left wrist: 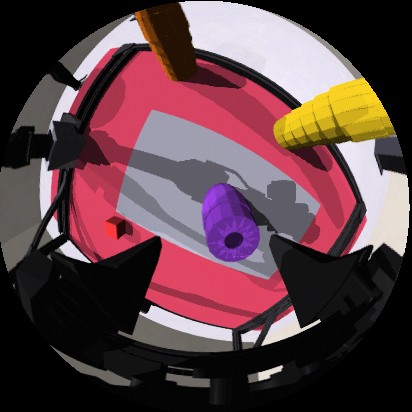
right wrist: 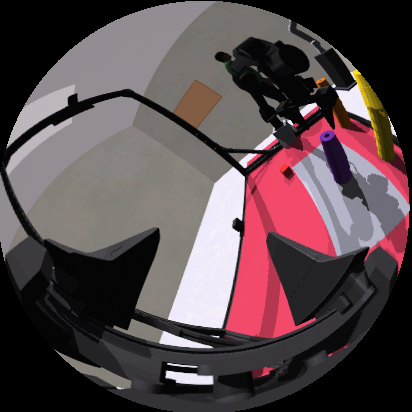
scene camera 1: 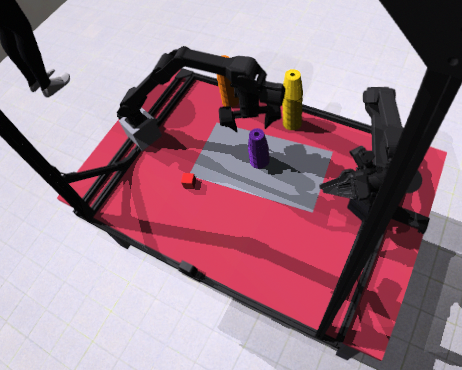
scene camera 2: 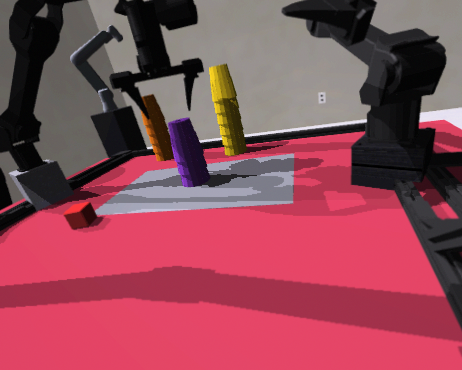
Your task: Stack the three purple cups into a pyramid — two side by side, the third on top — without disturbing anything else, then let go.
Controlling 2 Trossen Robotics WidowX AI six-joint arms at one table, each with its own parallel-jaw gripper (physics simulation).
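Note:
The purple cups stand nested mouth down in one upright column on the grey mat; how many are nested cannot be told. No side-by-side pair shows. My left gripper is open and empty, pointing down above the column, which appears between its fingers in the left wrist view, without contact. My right gripper is open and empty, raised at the right side of the table, apart from the cups.
A tall yellow cup stack and an orange one stand behind the mat near the back rail. A red cube lies off its left edge. Black frame posts and rails border the table.

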